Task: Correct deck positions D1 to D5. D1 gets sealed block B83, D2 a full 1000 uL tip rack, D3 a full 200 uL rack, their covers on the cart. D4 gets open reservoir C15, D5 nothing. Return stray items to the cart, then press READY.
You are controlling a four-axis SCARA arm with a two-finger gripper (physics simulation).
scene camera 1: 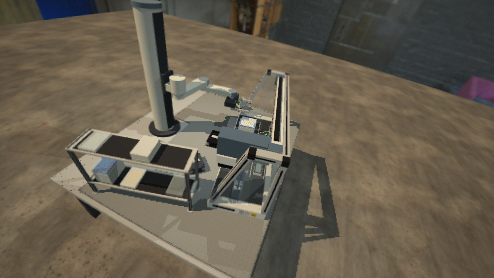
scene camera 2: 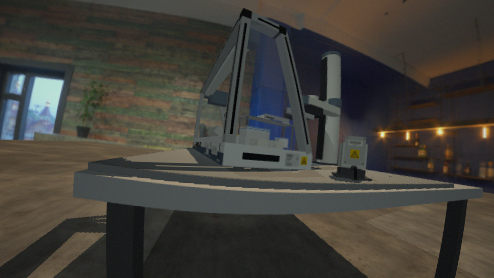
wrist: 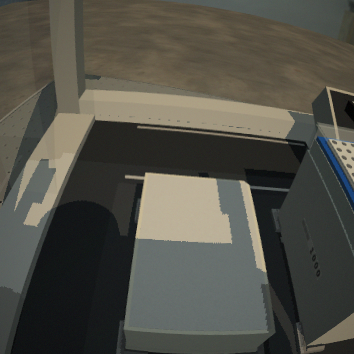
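Observation:
In the wrist view, a pale block (wrist: 190, 285) with a flat, blank top sits on the dark deck at the left end. No code is readable on it. To its right stands a tall grey rack (wrist: 320, 240) (scene camera 1: 247, 123) marked 1000, with a blue rim and a white holed top. Clear cover edges show around its top. My gripper (scene camera 1: 248, 106) is open and empty, above the far end of the deck; its fingers do not show in the wrist view. D3 to D5 and the READY button cannot be made out.
The cart (scene camera 1: 189, 192) holds a pale plate (scene camera 1: 95, 141) and white box (scene camera 1: 145, 148) above, and a blue-topped rack (scene camera 1: 106, 170), cream item (scene camera 1: 133, 176) and greyish item (scene camera 1: 176, 185) below. Frame posts (wrist: 67, 55) (scene camera 2: 236, 80) and a dark hood (scene camera 1: 240, 142) stand around the deck.

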